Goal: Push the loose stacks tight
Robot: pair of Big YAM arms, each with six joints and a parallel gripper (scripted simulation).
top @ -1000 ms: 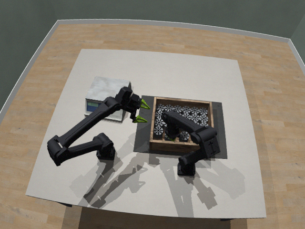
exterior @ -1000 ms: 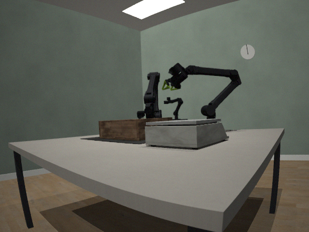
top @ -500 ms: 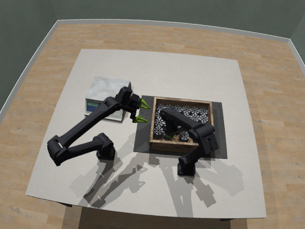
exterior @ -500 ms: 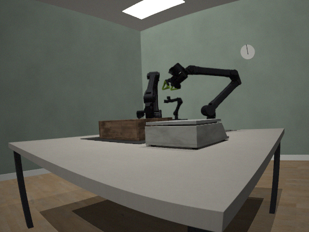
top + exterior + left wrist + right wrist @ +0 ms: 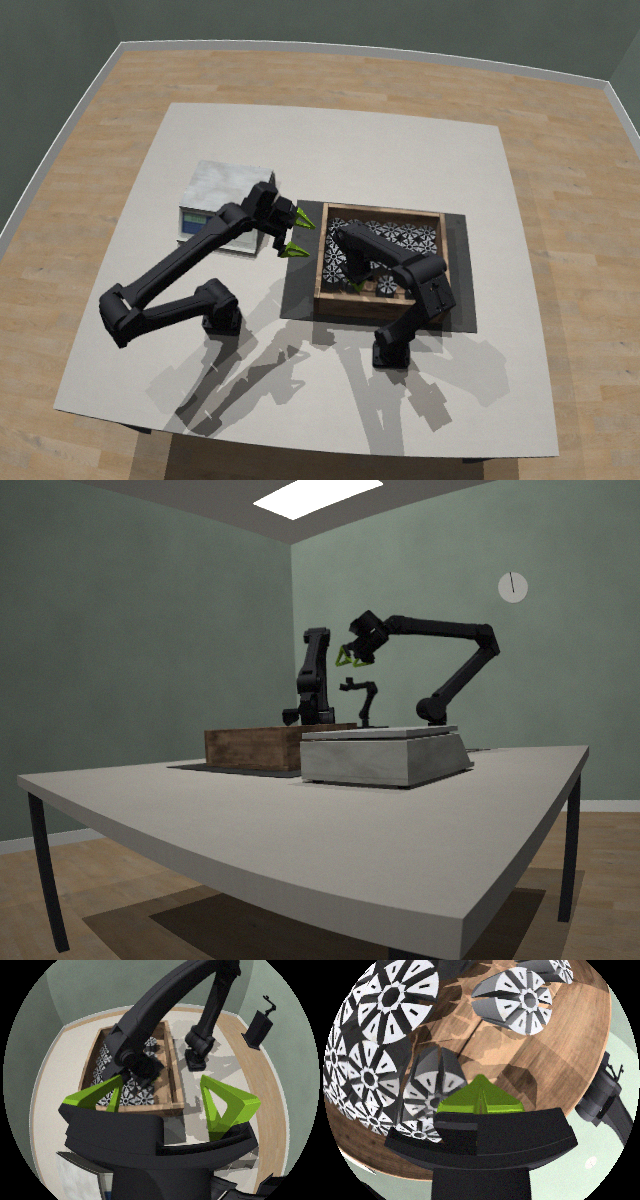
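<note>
Right now the wooden crate is 120 mm ahead of my right hand, 60 mm to the right of it and 20 mm below it. Also, from my right hand: dark mat 160 mm ahead, 70 mm to the right, 70 mm below.
</note>
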